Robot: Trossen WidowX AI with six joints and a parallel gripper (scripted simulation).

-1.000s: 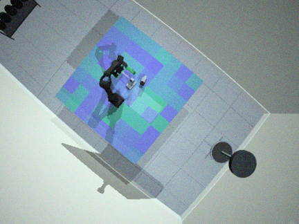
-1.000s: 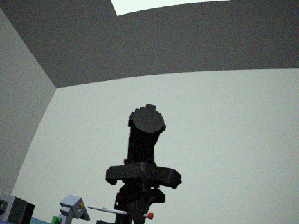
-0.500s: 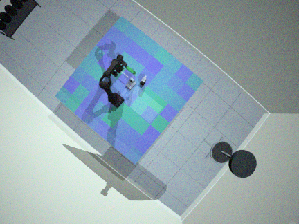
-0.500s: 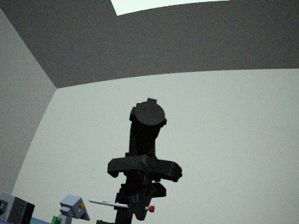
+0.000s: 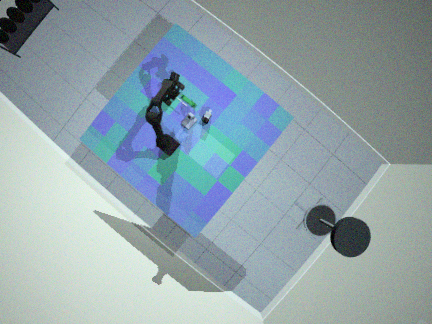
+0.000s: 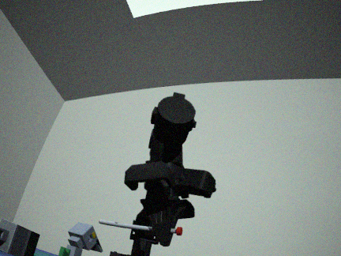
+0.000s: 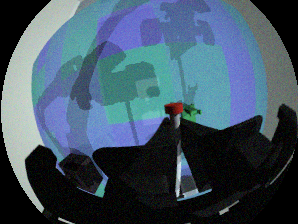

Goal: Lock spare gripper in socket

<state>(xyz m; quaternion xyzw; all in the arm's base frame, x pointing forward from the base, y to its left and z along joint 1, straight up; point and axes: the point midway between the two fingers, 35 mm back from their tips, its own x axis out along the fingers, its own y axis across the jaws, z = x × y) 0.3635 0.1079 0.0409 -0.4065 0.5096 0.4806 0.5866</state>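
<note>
The green upright piece lies 4 cm ahead of my gripper tip, 8 cm to the right of it and 7 cm below it. The rest, counted from my gripper tip: spare gripper (28 cm to the right, 6 cm below); then mount (9 cm behind, 17 cm to the right, 4 cm below).
</note>
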